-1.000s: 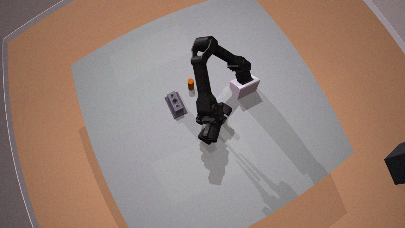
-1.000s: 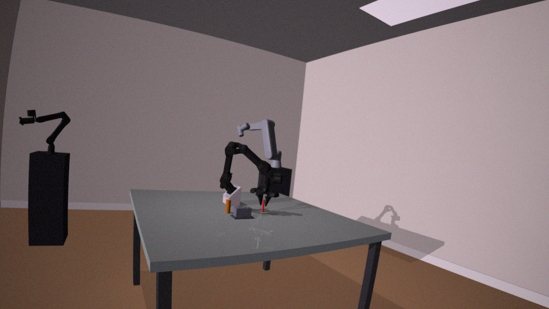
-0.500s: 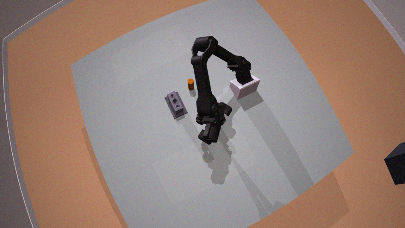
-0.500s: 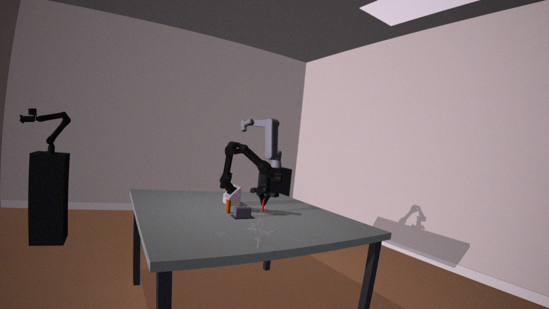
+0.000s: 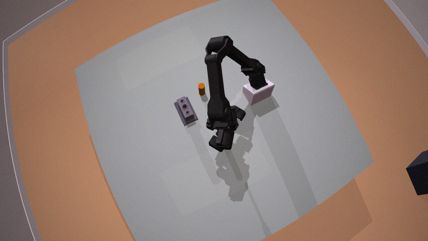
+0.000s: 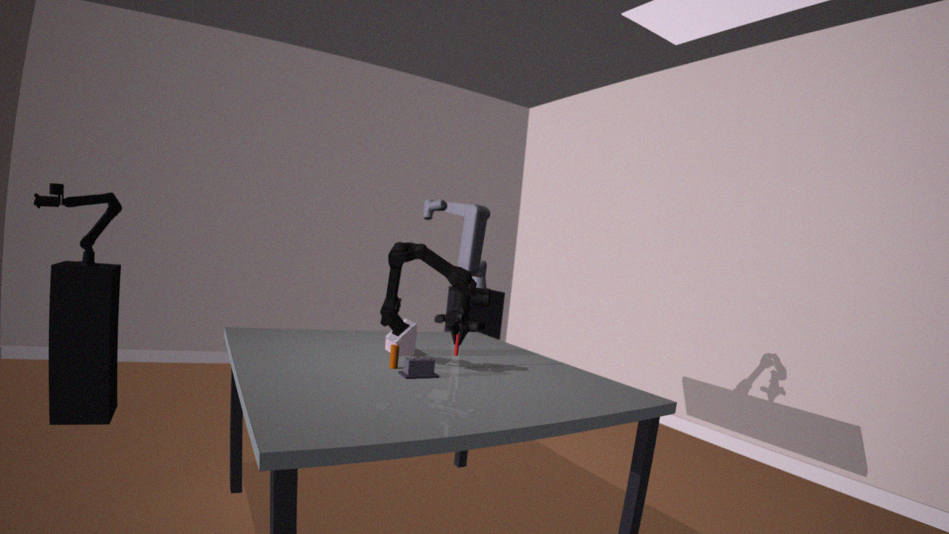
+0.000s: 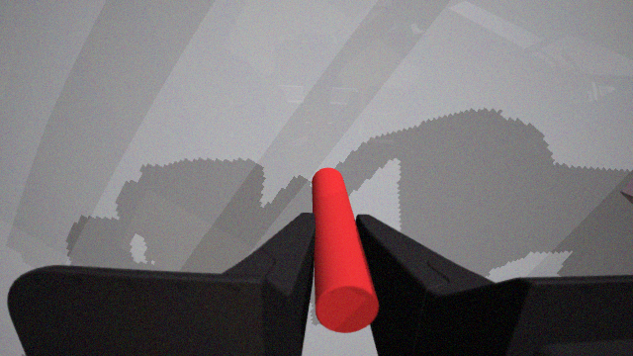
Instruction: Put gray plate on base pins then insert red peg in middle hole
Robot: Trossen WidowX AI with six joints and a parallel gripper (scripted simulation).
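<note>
My gripper tip is now 10 cm short of the gray plate, 20 cm to the left of it and 4 cm above it. From my gripper tip the other things lie so: base: 10 cm ahead, 20 cm to the right, 7 cm below; then orange cylinder: 25 cm to the right, 4 cm below; then red peg: right at my gripper tip.
</note>
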